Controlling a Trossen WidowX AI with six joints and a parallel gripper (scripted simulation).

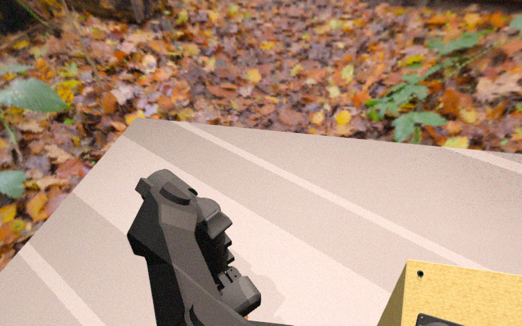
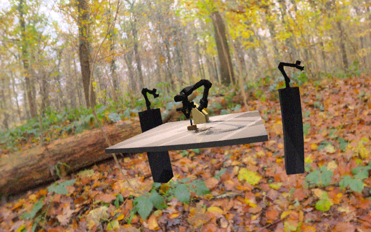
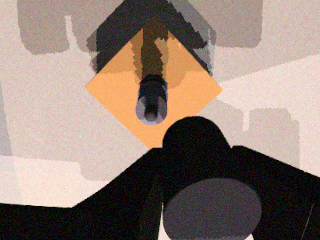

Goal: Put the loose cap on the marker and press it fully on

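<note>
Right now my gripper tip is 1 cm past the holder block, 2 cm to the right of it and 10 cm above it. Also, from my gripper tip: dark cap 1 cm above.
</note>
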